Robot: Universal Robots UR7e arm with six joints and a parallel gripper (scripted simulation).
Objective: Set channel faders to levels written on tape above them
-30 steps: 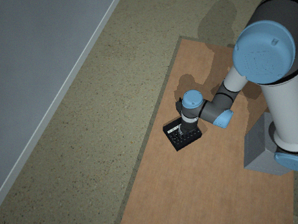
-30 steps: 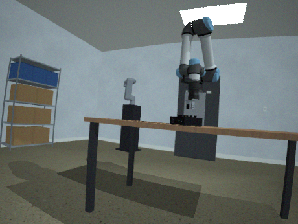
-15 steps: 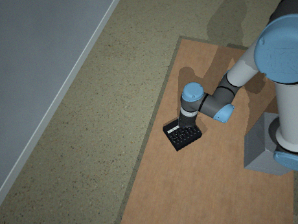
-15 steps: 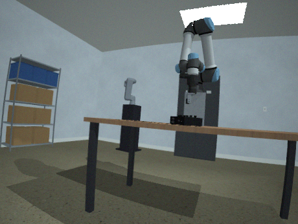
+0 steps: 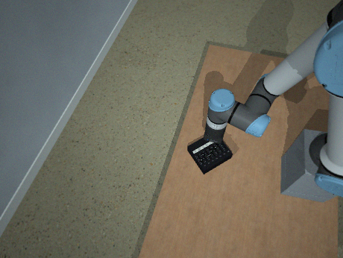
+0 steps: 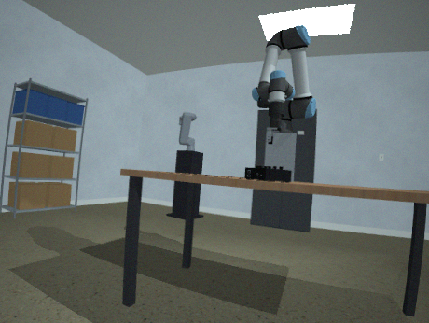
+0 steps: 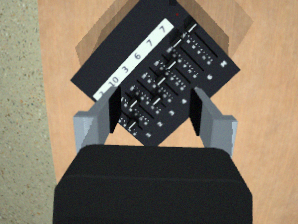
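The channel 3 cap is 13 cm below my hand, 3 cm to the left of it and 1 cm behind it. Also, from my hand: channel 5 cap (13 cm below, 2 cm to the right, 2 cm behind); channel 4 cap (13 cm below, 1 cm behind); channel 6 cap (13 cm below, 4 cm to the right, 2 cm behind).
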